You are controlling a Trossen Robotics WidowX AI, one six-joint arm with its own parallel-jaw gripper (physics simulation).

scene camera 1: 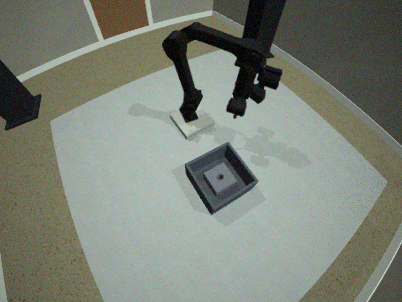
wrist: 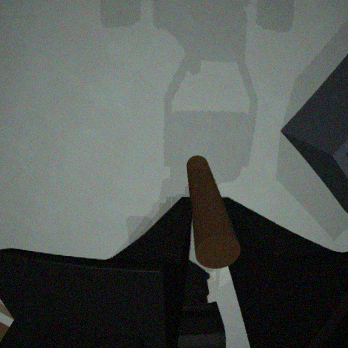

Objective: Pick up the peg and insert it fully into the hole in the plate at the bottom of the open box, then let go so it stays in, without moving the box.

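Where they show: gripper, between the fingertips: (wrist: 203, 205); arm's base, origin of its link: (scene camera 1: 189, 116).
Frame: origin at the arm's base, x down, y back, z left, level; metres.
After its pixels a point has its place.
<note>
The brown round peg (scene camera 1: 235, 116) @[z 0.141, x -0.097, y -0.150 m] (wrist: 212, 215) @[z 0.151, x -0.153, y -0.149 m] is held between the fingertips of my black gripper (scene camera 1: 236, 112) @[z 0.141, x -0.126, y -0.141 m] (wrist: 203, 205) @[z 0.141, x -0.126, y -0.141 m]. In the wrist view the peg runs lengthwise away from the camera, and its far end sticks out past the fingertips. The gripper is shut on the peg and is raised above the white surface, behind and outside the box. The dark grey open box (scene camera 1: 234, 197) @[z -0.013, x -0.060, y -0.432 m] (wrist: 320, 115) @[z 0.072, x -0.015, y -0.264 m] stands in front of it; a corner of the box shows at the right of the wrist view. The lighter plate (scene camera 1: 227, 183) @[z -0.002, x -0.029, y -0.370 m] with its dark round hole (scene camera 1: 220, 176) @[z -0.009, x -0.016, y -0.331 m] lies inside the box.
The arm's pale base plate (scene camera 1: 186, 131) @[z -0.046, x 0.001, y -0.076 m] is behind the box, to its left. The box walls rise around the plate. Shadows of the arm fall on the white surface (scene camera 1: 150, 225) @[z -0.317, x 0.029, y -0.392 m]. Dark pillars (scene camera 1: 20, 97) (scene camera 1: 261, 25) stand at the left and at the back.
</note>
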